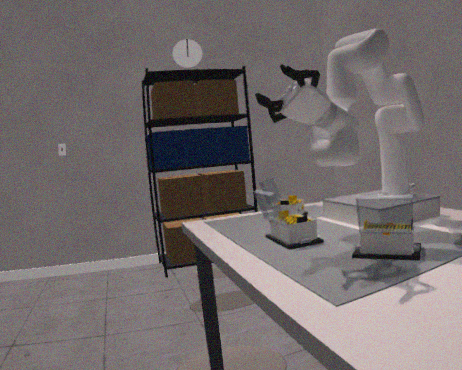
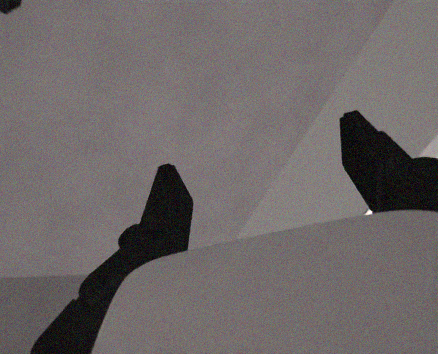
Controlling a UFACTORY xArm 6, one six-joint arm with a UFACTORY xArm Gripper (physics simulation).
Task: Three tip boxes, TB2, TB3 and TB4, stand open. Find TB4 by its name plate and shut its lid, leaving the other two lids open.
gripper: image 1; image 2
same spot on gripper: (image 2: 164, 229) = (image 1: 271, 103)
